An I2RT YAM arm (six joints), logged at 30 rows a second.
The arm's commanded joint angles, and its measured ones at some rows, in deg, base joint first. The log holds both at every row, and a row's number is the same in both.
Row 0, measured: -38.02, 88.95, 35.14, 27.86, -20.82, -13.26
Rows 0 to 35, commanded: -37.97, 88.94, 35.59, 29.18, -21.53, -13.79; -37.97, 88.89, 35.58, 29.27, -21.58, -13.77; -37.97, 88.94, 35.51, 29.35, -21.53, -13.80; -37.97, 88.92, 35.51, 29.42, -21.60, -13.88; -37.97, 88.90, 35.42, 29.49, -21.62, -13.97; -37.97, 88.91, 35.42, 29.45, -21.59, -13.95; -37.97, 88.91, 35.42, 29.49, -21.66, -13.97; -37.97, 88.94, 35.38, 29.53, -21.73, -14.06; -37.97, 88.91, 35.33, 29.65, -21.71, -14.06; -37.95, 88.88, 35.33, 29.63, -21.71, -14.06; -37.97, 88.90, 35.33, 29.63, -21.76, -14.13; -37.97, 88.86, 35.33, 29.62, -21.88, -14.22; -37.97, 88.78, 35.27, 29.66, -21.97, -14.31; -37.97, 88.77, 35.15, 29.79, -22.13, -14.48; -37.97, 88.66, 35.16, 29.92, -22.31, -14.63; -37.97, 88.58, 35.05, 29.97, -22.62, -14.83; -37.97, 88.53, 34.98, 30.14, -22.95, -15.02; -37.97, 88.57, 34.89, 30.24, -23.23, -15.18; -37.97, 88.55, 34.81, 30.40, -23.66, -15.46; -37.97, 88.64, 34.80, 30.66, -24.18, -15.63; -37.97, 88.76, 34.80, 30.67, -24.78, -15.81; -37.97, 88.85, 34.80, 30.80, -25.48, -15.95; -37.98, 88.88, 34.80, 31.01, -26.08, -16.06; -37.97, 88.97, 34.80, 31.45, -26.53, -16.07; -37.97, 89.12, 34.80, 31.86, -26.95, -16.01; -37.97, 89.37, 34.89, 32.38, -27.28, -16.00; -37.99, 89.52, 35.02, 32.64, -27.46, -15.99; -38.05, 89.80, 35.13, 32.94, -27.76, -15.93; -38.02, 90.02, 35.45, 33.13, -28.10, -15.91; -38.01, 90.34, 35.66, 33.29, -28.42, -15.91; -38.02, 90.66, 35.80, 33.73, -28.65, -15.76; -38.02, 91.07, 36.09, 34.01, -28.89, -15.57; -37.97, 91.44, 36.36, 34.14, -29.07, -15.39; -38.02, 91.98, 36.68, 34.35, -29.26, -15.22; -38.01, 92.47, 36.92, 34.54, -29.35, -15.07; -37.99, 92.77, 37.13, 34.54, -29.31, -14.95
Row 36, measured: -38.04, 92.05, 36.38, 32.18, -27.90, -15.03
